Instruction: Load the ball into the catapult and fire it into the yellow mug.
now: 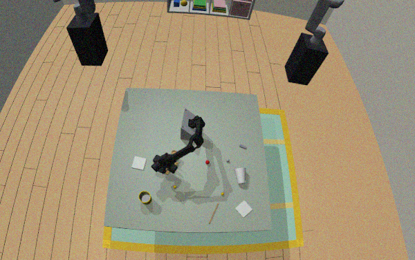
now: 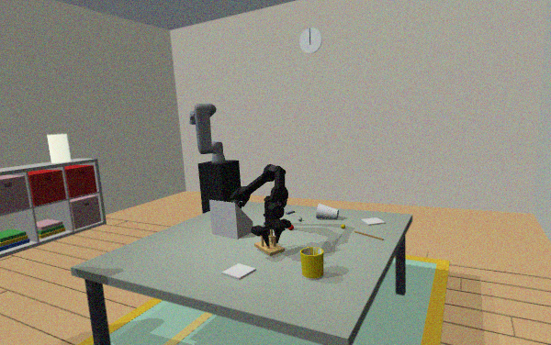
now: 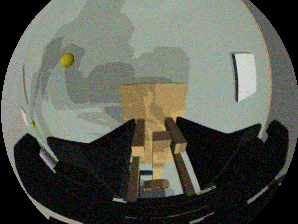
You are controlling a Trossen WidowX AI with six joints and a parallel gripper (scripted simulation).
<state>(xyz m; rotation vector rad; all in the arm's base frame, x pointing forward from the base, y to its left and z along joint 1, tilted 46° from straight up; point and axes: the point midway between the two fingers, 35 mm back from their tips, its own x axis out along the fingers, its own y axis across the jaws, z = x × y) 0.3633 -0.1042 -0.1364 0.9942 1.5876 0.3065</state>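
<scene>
The red ball lies 33 cm to the left of my gripper tip, 8 cm behind it and 3 cm below it. From my gripper tip the other things lie so: wooden stick: 39 cm to the left, 33 cm ahead, 4 cm below; yellow mug: 26 cm ahead, 13 cm to the right, 1 cm below; wooden catapult: 6 cm behind, 5 cm to the left, 2 cm above.
</scene>
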